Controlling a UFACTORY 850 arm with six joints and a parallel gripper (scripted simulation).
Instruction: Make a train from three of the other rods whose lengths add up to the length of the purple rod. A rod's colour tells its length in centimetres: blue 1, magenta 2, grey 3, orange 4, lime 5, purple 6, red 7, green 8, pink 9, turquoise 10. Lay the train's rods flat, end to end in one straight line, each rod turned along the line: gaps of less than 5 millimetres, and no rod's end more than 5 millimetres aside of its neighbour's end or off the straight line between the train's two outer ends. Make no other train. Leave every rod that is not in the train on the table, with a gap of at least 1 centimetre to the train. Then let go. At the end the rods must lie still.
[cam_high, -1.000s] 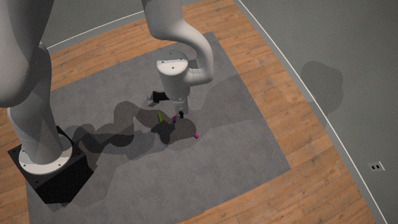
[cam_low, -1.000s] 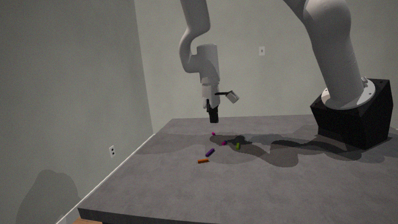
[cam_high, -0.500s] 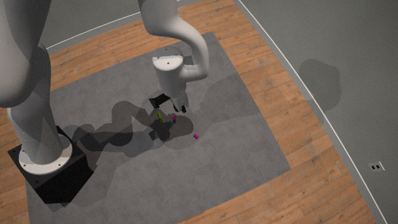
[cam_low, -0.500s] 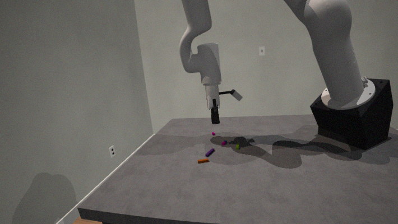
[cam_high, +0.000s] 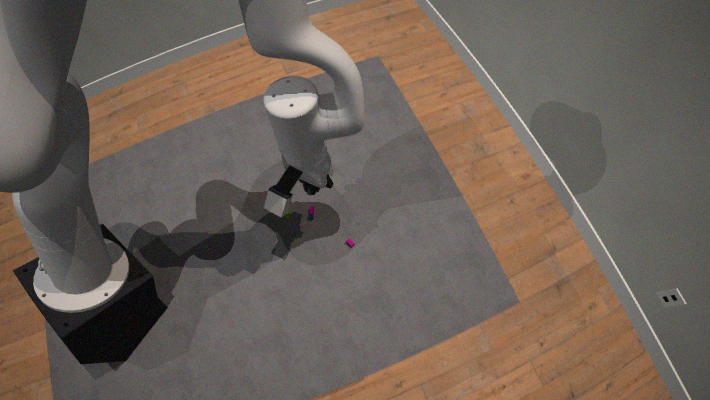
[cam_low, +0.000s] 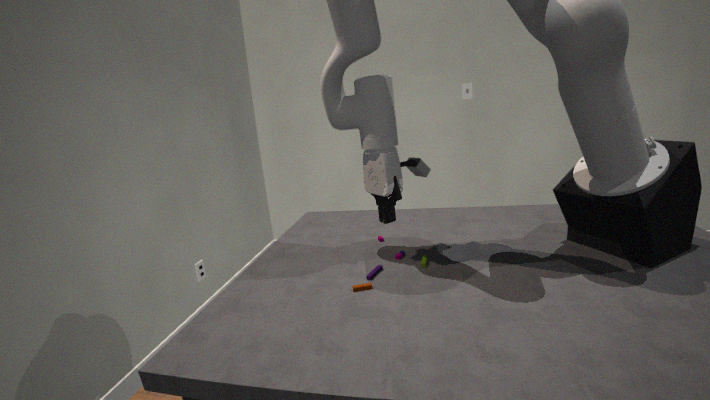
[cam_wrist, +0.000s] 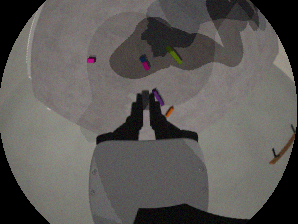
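The blue rod lies 12 cm below my hand, 4 cm to the right of it and 2 cm behind it. Round my hand: grey rod (2 cm below); then lime rod (12 cm below, 9 cm behind); then purple rod (12 cm below, 8 cm to the left, 1 cm ahead).
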